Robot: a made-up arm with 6 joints.
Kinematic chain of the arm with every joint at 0, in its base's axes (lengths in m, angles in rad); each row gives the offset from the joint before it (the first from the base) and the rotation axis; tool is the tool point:
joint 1: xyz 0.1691 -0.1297 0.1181 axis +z
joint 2: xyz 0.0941 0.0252 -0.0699 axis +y
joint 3: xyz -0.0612 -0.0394 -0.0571 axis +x
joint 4: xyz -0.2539 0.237 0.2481 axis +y
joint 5: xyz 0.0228 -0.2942 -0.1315 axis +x
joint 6: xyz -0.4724 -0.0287 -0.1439 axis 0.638 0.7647 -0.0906
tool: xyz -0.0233 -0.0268 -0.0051
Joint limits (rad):
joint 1: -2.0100..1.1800
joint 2: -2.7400..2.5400
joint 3: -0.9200..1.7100
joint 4: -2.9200..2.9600
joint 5: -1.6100..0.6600
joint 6: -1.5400..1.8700
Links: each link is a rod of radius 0.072 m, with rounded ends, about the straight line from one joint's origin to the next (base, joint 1, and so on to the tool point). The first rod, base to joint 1, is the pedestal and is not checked.
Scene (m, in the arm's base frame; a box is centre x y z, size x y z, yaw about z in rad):
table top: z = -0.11
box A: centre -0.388 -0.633 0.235 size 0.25 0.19 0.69 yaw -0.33
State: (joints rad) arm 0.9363 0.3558 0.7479 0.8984 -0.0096 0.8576
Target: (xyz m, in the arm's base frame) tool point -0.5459 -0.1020 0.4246
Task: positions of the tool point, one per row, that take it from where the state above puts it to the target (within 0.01 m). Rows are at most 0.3 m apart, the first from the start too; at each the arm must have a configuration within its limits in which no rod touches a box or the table.
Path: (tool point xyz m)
1: 0.0126 -0.7589 0.6218
2: -0.0527 -0.6262 0.7059
3: -0.0646 -0.4847 0.7684
4: -0.2730 -0.4336 0.6752
5: -0.4438 -0.2984 0.5595
6: -0.5459 -0.1020 0.4246

